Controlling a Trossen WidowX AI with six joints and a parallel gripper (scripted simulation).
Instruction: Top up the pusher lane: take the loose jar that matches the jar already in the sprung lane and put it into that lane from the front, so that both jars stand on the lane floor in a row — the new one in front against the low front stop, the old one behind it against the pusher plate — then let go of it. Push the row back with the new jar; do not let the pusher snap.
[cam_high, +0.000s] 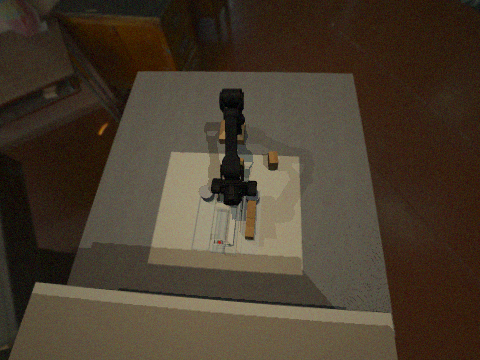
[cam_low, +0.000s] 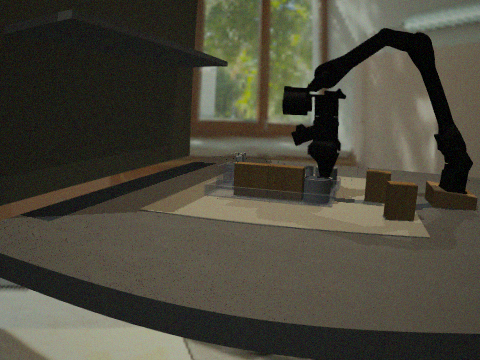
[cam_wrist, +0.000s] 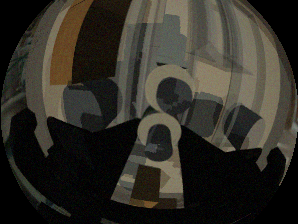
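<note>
My gripper tip is now 13 cm short of the clear lane rack, 5 cm to the left of it and 1 cm above it.
</note>
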